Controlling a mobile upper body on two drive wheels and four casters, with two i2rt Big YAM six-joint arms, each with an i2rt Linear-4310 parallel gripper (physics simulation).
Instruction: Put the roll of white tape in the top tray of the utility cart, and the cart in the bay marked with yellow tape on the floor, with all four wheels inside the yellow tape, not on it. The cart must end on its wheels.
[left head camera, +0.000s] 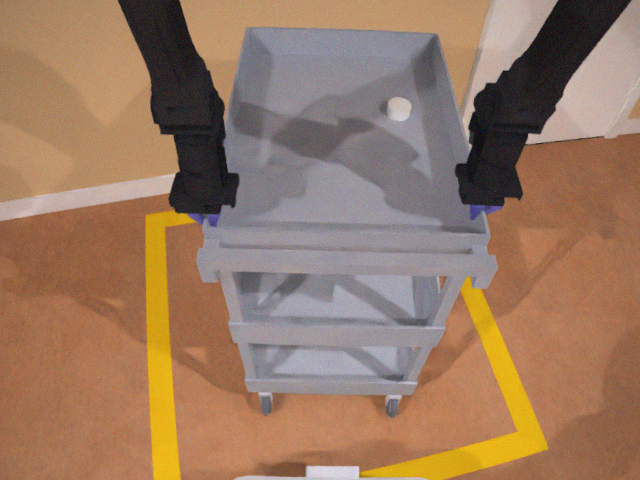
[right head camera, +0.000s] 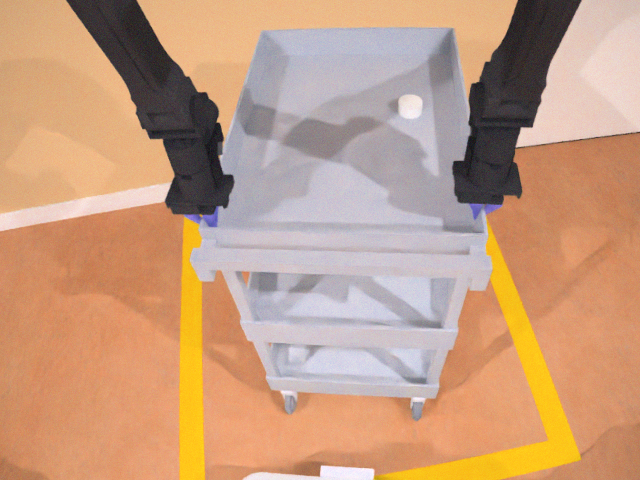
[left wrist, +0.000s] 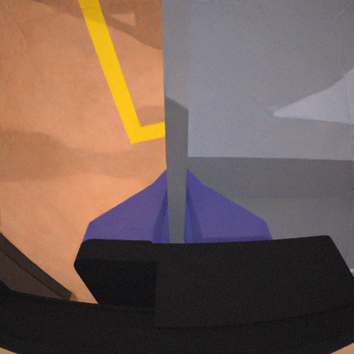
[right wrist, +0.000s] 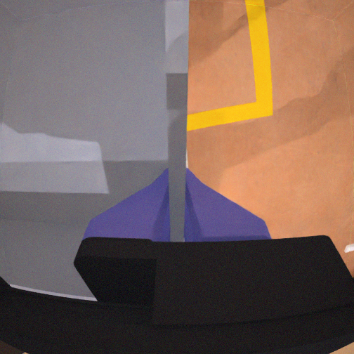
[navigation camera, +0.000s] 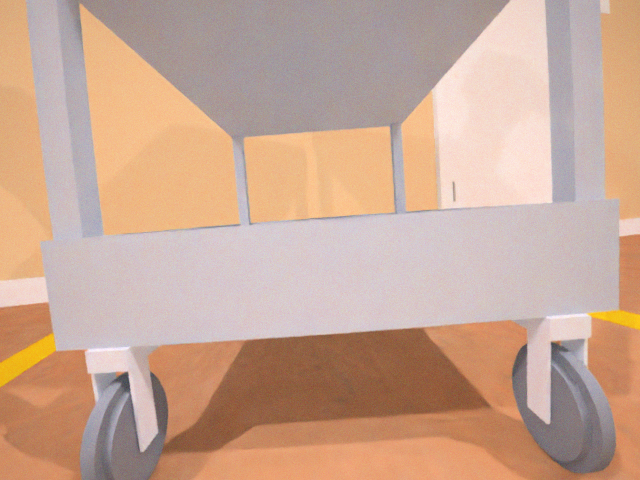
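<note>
The grey utility cart (left head camera: 341, 222) stands upright on its wheels inside the yellow tape bay (left head camera: 157, 330). The roll of white tape (left head camera: 398, 108) lies in the top tray toward the far right; it also shows in the right head view (right head camera: 410, 107). My left gripper (left head camera: 206, 216) is shut on the tray's left rim (left wrist: 176, 175). My right gripper (left head camera: 483, 209) is shut on the tray's right rim (right wrist: 176, 168). The two near wheels (navigation camera: 124, 429) (navigation camera: 566, 413) rest on the floor between the yellow lines. The far wheels are hidden.
A tan wall with white baseboard (left head camera: 82, 196) runs close behind the bay. A white door (left head camera: 573, 67) stands at the back right. The bay's near corner (left head camera: 527, 439) lies at the lower right. Part of my white base (left head camera: 330, 472) shows at the bottom edge.
</note>
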